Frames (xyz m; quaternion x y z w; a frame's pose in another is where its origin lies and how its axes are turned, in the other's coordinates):
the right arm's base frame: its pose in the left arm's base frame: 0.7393 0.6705 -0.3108 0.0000 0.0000 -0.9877 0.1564
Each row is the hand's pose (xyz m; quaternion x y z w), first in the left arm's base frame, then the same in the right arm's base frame.
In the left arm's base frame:
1: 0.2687 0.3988 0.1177 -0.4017 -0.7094 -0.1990 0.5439
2: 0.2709 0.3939 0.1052 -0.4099 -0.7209 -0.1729 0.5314
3: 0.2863 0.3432 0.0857 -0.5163 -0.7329 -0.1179 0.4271
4: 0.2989 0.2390 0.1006 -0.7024 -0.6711 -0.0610 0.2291
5: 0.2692 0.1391 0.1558 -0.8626 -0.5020 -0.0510 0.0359
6: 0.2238 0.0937 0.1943 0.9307 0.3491 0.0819 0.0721
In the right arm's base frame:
1: 0.5315 0.1130 0.4285 0.6378 -0.5077 0.5061 0.2816
2: 0.5309 0.1184 0.4160 0.6479 -0.5176 0.4978 0.2539
3: 0.5320 0.1713 0.3965 0.6431 -0.6246 0.4034 0.1832
4: 0.5522 0.2743 0.4114 0.5530 -0.7987 0.2167 0.0961
5: 0.6113 0.3602 0.4666 0.3609 -0.9305 0.0275 0.0560
6: 0.6685 0.3893 0.5051 0.1992 -0.9739 -0.0840 0.0696

